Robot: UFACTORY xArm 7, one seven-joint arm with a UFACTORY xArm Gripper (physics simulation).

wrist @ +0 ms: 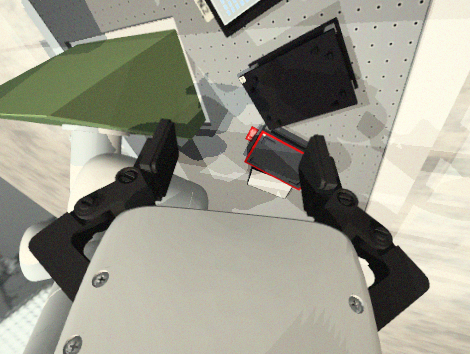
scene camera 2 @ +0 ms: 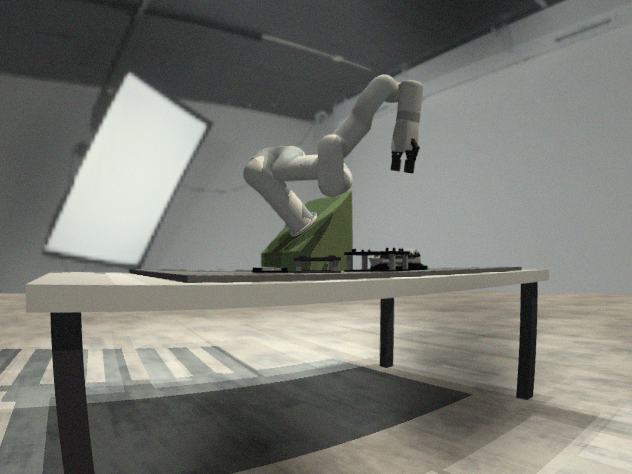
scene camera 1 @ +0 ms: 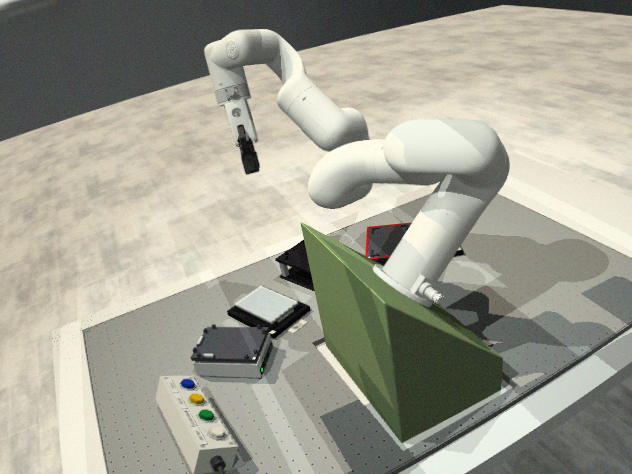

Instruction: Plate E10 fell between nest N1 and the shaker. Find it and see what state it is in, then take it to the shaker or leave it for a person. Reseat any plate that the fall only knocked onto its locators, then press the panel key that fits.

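Seen in the pictures: gripper, fingertip midpoint: (wrist: 240, 143) (scene camera 2: 401, 171) (scene camera 1: 253, 171); arm's base at its link origin: (wrist: 98, 128) (scene camera 2: 304, 225) (scene camera 1: 401, 287).
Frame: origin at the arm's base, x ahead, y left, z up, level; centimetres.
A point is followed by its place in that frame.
Note:
My gripper (scene camera 1: 249, 171) {y 7.2, x 41.4, z 14.3 cm} (scene camera 2: 402, 169) {y 7.2, x 41.4, z 14.3 cm} (wrist: 240, 143) {y 7.2, x 41.4, z 14.3 cm} is open and empty, high above the table. A pale plate (scene camera 1: 265, 303) {y 14.9, x 33.2, z -13.9 cm} (wrist: 238, 6) {y 10.8, x 31.6, z -13.9 cm} lies on a black nest (scene camera 1: 245, 319) {y 20.6, x 33.2, z -15.6 cm} (wrist: 228, 31) {y 7.6, x 28.0, z -15.6 cm}; I cannot tell whether it is fully seated. The shaker (scene camera 1: 229, 368) {y 30.7, x 18.5, z -14.2 cm}, grey with a dark top and a green light, stands beside it in scene camera 1. The key panel (scene camera 1: 176, 423) {y 45.2, x 7.3, z -10.7 cm} has blue (scene camera 1: 187, 383) {y 39.9, x 14.9, z -9.9 cm}, yellow (scene camera 1: 196, 398) {y 39.9, x 10.0, z -9.9 cm}, green (scene camera 1: 206, 414) {y 39.8, x 5.1, z -10.0 cm} and white (scene camera 1: 217, 433) {y 39.9, x -0.3, z -9.9 cm} keys. I cannot identify plate E10 or nest N1; no plate shows clearly between nest and shaker.
A raised black stand (scene camera 1: 294, 259) {y 2.2, x 41.0, z -11.2 cm} (wrist: 302, 80) {y -0.9, x 40.3, z -11.2 cm} is partly behind the green arm mount (scene camera 1: 357, 316) {y 12.5, x -4.6, z 2.9 cm} (scene camera 2: 334, 229) {y 2.1, x 14.7, z -2.6 cm} (wrist: 120, 85) {y 7.7, x 15.4, z 0.3 cm} in scene camera 1. A red-edged dark tray (scene camera 1: 382, 241) {y -19.7, x 34.2, z -13.0 cm} (wrist: 276, 159) {y -20.1, x 32.0, z -13.0 cm} lies beyond it, with a white block (wrist: 269, 183) {y -32.2, x 27.1, z -15.5 cm} alongside in the wrist view.

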